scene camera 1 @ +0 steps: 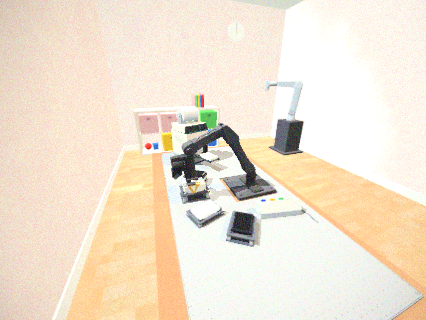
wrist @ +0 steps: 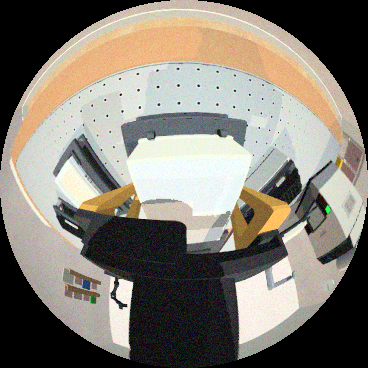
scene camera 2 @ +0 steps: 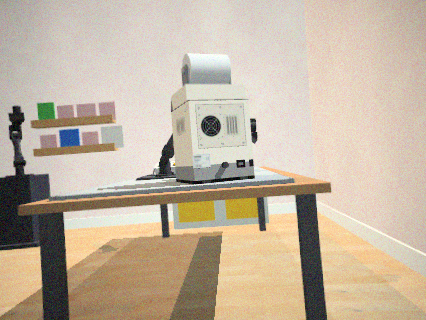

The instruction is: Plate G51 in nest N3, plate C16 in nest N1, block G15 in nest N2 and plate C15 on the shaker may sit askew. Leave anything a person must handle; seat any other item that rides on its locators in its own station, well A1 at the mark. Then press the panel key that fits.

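A tall white block or plate (scene camera 1: 196, 189) (wrist: 190, 177) stands on a dark grey nest (wrist: 185, 126) under the arm; its label is not readable. My gripper (scene camera 1: 194, 185) (wrist: 184, 183) is open, its yellow fingers on either side of that white item, with no grip visible. A white-topped plate (scene camera 1: 205, 211) (wrist: 77, 180) lies on a neighbouring grey nest (scene camera 1: 202, 222). A black plate (scene camera 1: 243, 222) sits on another nest (scene camera 1: 241, 241). In the wrist view, a black item (wrist: 286, 184) rests at a grey station (wrist: 269, 168) on the right. Whether each is seated I cannot tell.
The panel (scene camera 1: 282, 209) with blue, yellow and green keys lies right of the nests. The arm's base (scene camera 1: 248, 186) stands beyond it. A white machine (scene camera 1: 182, 140) (scene camera 2: 210, 130) (wrist: 332, 205) stands at the far end, with a white-topped item (scene camera 1: 209, 157) before it.
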